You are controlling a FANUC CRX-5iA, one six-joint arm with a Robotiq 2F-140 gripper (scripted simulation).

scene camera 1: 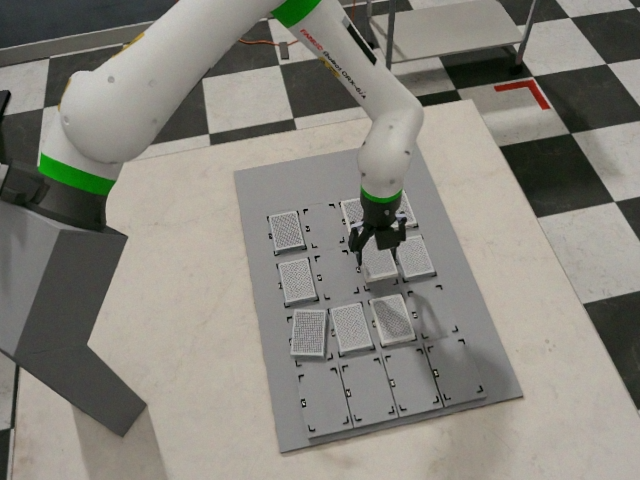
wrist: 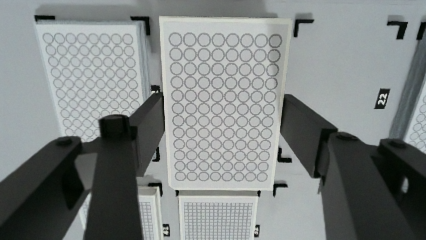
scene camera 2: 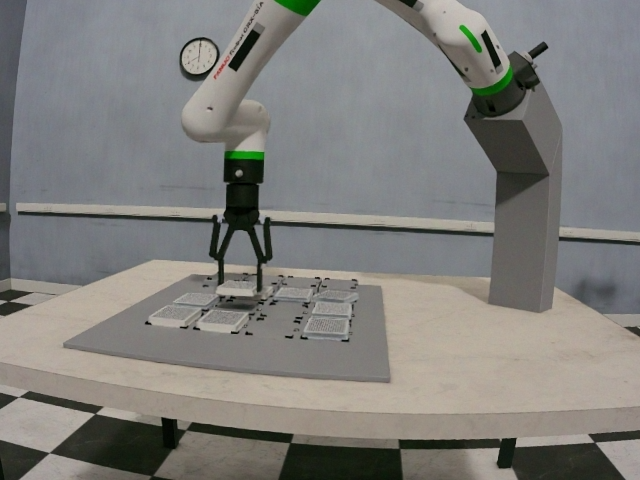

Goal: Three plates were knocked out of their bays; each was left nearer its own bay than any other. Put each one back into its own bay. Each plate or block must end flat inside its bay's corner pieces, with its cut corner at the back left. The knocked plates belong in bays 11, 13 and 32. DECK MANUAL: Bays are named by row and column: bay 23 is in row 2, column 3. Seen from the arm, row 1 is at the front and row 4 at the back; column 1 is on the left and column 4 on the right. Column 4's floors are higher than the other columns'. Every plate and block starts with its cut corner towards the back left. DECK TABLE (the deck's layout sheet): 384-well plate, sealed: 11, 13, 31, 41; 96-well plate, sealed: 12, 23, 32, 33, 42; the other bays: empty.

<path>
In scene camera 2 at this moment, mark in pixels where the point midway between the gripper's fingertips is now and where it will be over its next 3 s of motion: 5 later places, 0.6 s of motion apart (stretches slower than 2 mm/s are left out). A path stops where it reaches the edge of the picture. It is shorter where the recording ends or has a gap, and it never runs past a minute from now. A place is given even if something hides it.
The gripper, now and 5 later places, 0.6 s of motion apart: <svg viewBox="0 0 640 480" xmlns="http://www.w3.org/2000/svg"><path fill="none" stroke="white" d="M239 289L239 297L239 300L239 302L239 306L239 300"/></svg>
</path>
